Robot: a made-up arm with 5 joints.
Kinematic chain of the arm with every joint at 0, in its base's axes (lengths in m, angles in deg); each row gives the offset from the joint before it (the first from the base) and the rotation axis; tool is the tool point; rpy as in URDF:
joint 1: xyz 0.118 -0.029 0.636 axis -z
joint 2: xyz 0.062 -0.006 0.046 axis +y
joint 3: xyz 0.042 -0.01 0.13 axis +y
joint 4: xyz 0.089 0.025 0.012 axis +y
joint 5: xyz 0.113 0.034 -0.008 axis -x
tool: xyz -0.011 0.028 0.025 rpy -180 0 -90
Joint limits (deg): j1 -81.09..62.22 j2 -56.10..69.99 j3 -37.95..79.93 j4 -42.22..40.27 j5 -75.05..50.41
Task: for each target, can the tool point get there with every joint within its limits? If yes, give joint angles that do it. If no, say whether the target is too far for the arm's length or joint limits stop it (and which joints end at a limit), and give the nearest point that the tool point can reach.
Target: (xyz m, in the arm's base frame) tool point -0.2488 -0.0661 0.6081
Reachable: no: joint limits stop it (at a limit: joint 1, joint 2, joint 3) | nearest point 0.0424 0.0088 0.6210 | short by 0.301 m
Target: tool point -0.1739 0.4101 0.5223
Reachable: no: too far | nearest point 0.0917 0.3231 0.5612 | short by 0.282 m
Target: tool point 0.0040 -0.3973 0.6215
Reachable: no: joint limits stop it (at a limit: joint 1, joint 5) | nearest point 0.2682 -0.2581 0.6215 | short by 0.299 m
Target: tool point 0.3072 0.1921 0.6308
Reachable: yes | joints -40.66 27.52 23.27 19.15 -46.09
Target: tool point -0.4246 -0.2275 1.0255
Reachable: no: too far | nearest point -0.0181 -0.0788 0.9351 | short by 0.442 m
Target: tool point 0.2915 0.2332 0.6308
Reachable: yes | joints -43.11 36.99 -2.27 33.12 4.45
